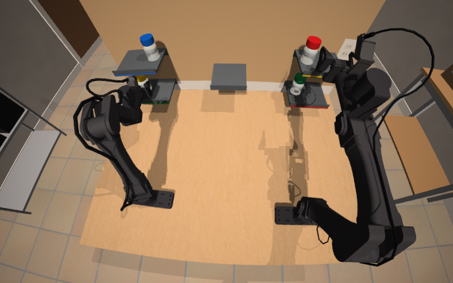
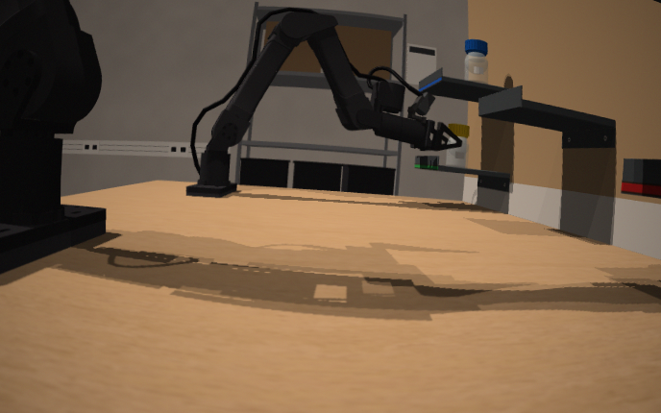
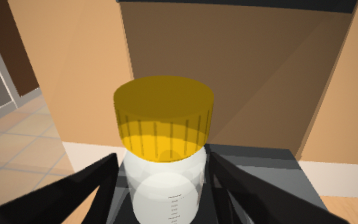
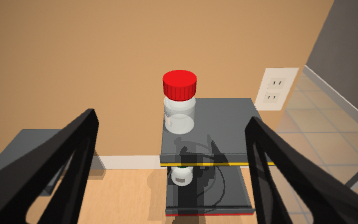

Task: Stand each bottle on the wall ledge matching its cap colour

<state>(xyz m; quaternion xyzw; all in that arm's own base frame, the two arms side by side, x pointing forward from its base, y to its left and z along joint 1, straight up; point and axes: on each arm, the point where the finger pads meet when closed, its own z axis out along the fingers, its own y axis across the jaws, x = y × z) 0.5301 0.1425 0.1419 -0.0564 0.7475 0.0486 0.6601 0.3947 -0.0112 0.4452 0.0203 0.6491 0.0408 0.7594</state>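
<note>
My left gripper is now 10 mm short of the yellow-capped bottle and 10 mm above it. Also, from my left hand: blue-capped bottle (180 mm above, 110 mm to the right, 20 mm ahead); then green-capped bottle (780 mm to the right, 70 mm ahead, 10 mm below); then red-capped bottle (770 mm to the right, 180 mm above, 60 mm ahead).
Now: right hand 19 cm short of the red-capped bottle, 13 cm above it and 1 cm to the right of it. Round my right hand: blue-capped bottle 67 cm to the left, 15 cm ahead, 13 cm below; then green-capped bottle 32 cm below, 20 cm ahead; then yellow-capped bottle 78 cm to the left, 32 cm below, 14 cm ahead.
</note>
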